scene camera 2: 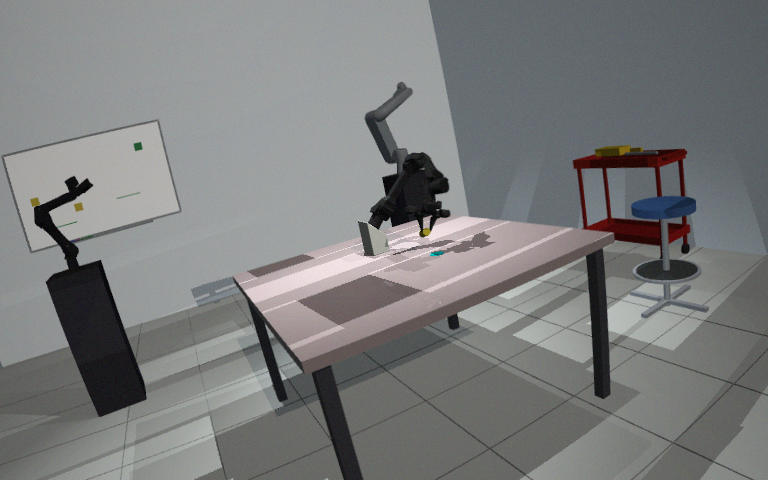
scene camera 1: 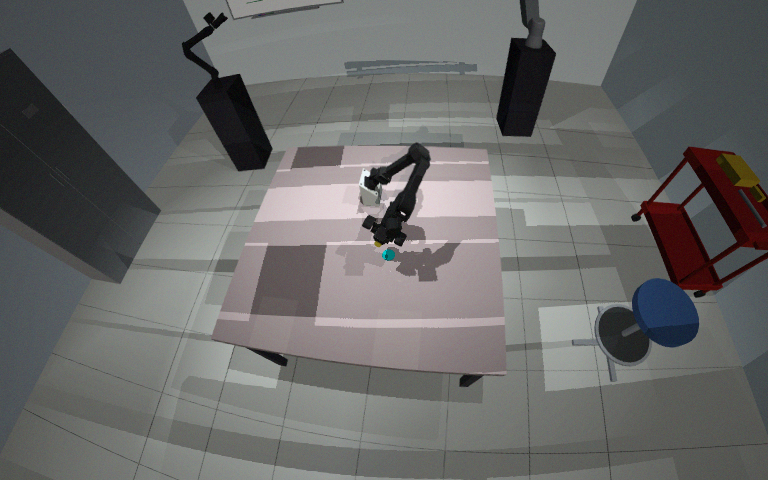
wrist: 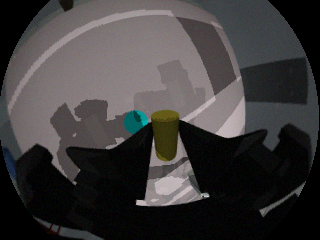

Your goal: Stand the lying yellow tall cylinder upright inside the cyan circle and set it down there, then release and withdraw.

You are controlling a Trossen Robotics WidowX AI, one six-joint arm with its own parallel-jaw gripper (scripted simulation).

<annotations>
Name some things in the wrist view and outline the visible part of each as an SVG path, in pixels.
My gripper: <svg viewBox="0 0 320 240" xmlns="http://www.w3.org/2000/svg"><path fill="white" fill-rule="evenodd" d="M49 233L49 236L55 240L83 240L77 239L77 237L76 239L73 239L73 237L71 239L71 237ZM311 136L291 123L285 124L275 151L269 151L267 145L261 144L268 135L267 129L228 139L180 120L180 140L200 193L215 191L216 195L168 207L136 205L137 200L145 200L153 147L152 123L112 149L65 149L69 159L80 168L73 179L76 185L53 167L52 153L37 143L16 159L15 180L21 201L33 217L56 227L87 231L103 240L264 240L291 211L299 197L296 188L308 179L313 152ZM295 192L293 196L289 196L289 199L285 199L284 203L281 201L277 207L269 209L267 215L261 216L260 209L272 203L275 204L285 196L288 197L289 193Z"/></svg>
A yellow tall cylinder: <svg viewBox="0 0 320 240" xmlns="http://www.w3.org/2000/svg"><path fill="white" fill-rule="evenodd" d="M159 111L151 115L153 144L155 144L157 159L169 161L176 157L180 115L173 111Z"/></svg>
</annotations>
